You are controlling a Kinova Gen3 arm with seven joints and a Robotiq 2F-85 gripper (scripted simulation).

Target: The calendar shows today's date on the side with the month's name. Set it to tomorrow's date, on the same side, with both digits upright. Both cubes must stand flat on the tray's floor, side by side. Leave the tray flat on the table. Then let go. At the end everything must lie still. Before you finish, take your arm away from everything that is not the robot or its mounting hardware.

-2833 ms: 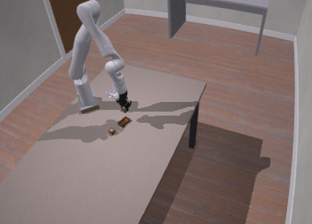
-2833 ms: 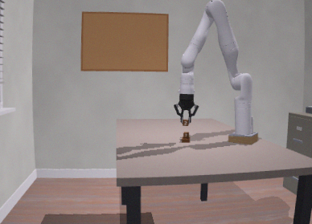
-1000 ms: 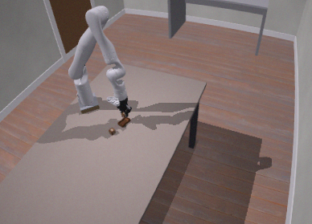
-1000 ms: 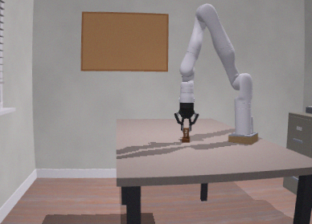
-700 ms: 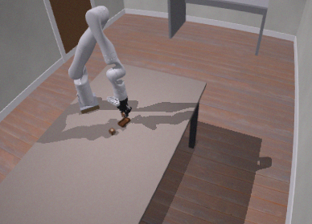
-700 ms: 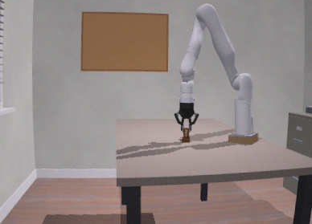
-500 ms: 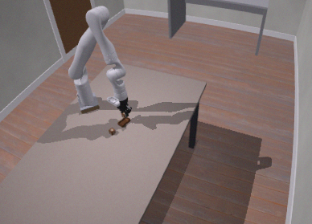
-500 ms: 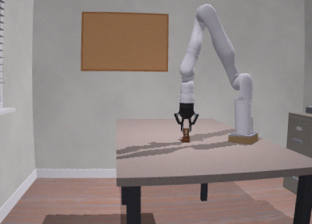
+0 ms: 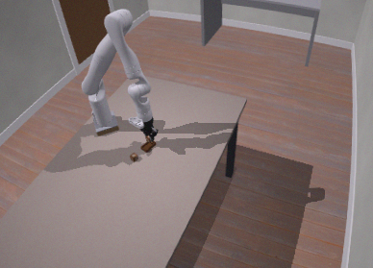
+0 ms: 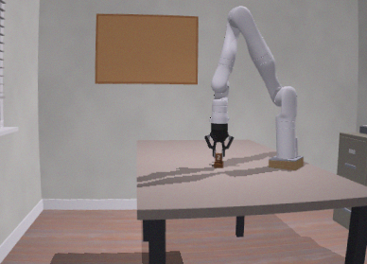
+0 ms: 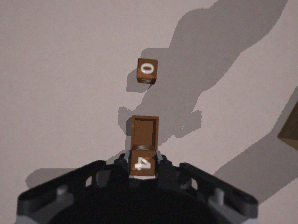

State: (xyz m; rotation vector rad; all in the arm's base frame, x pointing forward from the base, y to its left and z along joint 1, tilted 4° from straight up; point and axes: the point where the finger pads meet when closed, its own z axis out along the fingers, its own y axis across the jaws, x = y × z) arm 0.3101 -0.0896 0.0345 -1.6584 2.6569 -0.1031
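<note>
Right now my hand is 5 cm above the brown calendar tray, 2 cm to the left of it and 1 cm past it. Also, from my hand: brown number cube: 11 cm to the right, 6 cm behind, 5 cm below; digit cube: 1 cm below.
</note>
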